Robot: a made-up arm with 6 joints.
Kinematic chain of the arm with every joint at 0, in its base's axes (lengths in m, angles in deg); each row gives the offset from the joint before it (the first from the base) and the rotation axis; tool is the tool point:
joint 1: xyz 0 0 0.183 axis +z
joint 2: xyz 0 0 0 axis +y
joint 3: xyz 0 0 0.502 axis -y
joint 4: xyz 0 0 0 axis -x
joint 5: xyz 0.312 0 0 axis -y
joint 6: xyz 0 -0.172 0 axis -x
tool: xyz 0 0 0
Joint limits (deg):
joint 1: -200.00..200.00
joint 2: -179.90..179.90
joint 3: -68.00..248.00
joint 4: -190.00..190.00
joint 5: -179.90..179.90
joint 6: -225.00..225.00
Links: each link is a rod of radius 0.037 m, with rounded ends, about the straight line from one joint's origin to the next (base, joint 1, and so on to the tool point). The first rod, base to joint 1, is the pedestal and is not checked.
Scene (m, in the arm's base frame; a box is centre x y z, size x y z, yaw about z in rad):
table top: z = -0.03
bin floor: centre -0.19 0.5 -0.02 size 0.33 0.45 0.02 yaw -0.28
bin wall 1: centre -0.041 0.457 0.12 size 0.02 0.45 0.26 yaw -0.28
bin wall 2: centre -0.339 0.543 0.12 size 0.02 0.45 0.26 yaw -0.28
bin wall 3: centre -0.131 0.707 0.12 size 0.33 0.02 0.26 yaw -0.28
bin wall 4: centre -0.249 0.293 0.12 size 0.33 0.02 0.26 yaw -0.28
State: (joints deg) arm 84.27 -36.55 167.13 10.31 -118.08 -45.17
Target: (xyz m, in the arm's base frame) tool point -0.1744 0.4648 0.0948
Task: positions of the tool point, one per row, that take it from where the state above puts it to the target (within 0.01 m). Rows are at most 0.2 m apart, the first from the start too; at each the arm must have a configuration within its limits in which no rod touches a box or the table.
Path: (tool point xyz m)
1: -0.0420 -0.5852 0.4296
2: -0.1884 -0.5451 0.4265
3: -0.3183 -0.4691 0.4235
4: -0.4228 -0.3628 0.4208
5: -0.4950 -0.2340 0.4184
6: -0.5303 -0.0918 0.4164
7: -0.5264 0.0533 0.4148
8: -0.4841 0.1908 0.4139
9: -0.4069 0.3107 0.4137
10: -0.3009 0.4043 0.4143
11: -0.1744 0.4648 0.4157
12: -0.1790 0.4875 0.3063
13: -0.1791 0.4870 0.1977
14: -0.1744 0.4648 0.0948

